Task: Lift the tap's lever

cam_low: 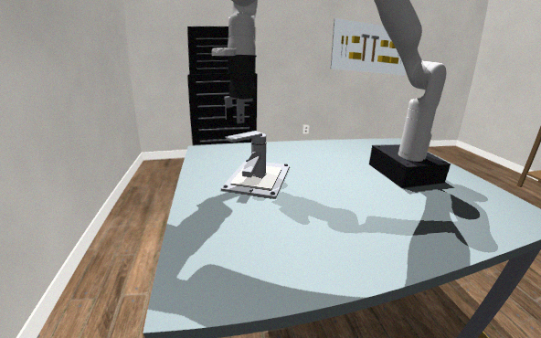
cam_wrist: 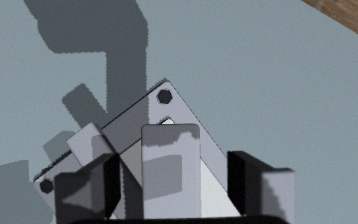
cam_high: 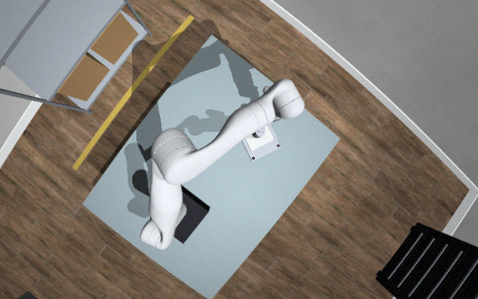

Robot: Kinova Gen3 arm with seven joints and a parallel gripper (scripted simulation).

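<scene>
Now: hand 3 cm past the lever, 1 cm to the left of it and 7 cm above it. Also, from my hand: base plate 8 cm behind, 4 cm to the right, 21 cm below.
</scene>
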